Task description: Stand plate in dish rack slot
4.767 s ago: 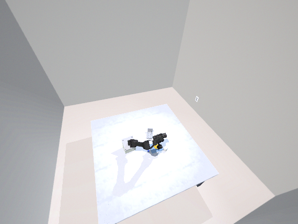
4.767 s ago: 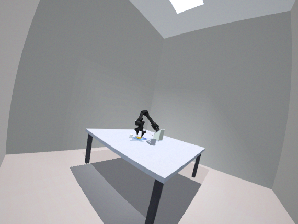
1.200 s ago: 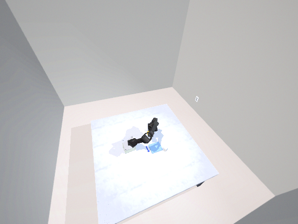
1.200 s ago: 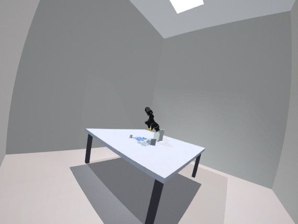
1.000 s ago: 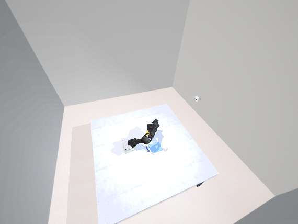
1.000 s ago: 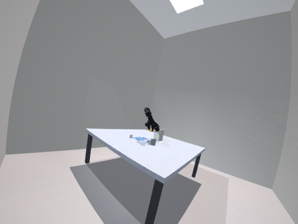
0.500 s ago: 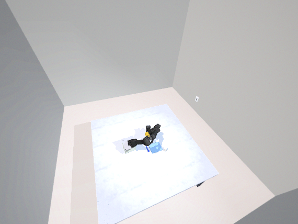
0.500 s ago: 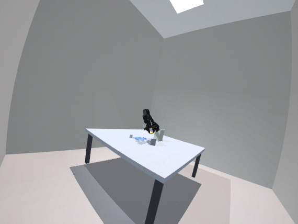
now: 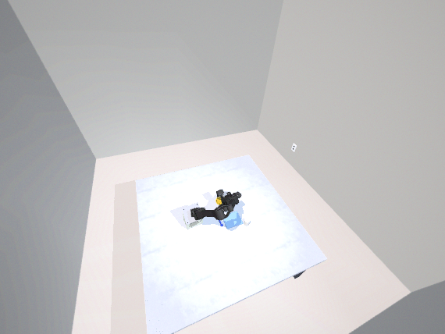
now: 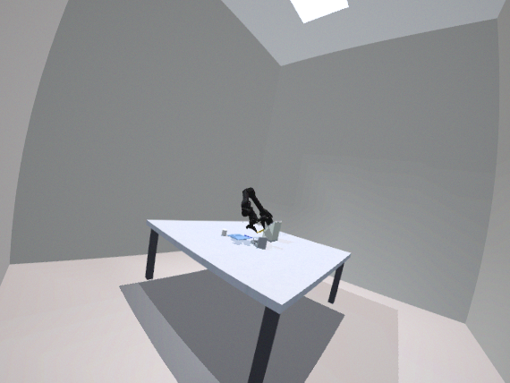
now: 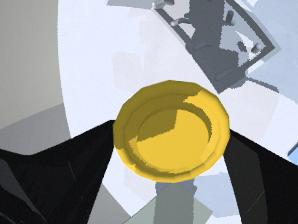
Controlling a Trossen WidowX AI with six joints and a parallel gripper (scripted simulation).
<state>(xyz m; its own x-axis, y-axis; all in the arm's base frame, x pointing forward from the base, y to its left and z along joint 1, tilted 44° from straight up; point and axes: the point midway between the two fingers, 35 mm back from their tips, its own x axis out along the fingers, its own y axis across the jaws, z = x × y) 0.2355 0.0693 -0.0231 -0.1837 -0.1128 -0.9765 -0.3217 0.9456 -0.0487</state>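
My gripper tip is 7 cm above the grey dish rack, 6 cm short of it and 4 cm to the right of it. The rest, counted from my gripper tip: yellow plate 1 cm above; then blue mat 16 cm to the right, 9 cm below, 8 cm ahead; then white cup 22 cm to the right, 19 cm ahead, 7 cm below.
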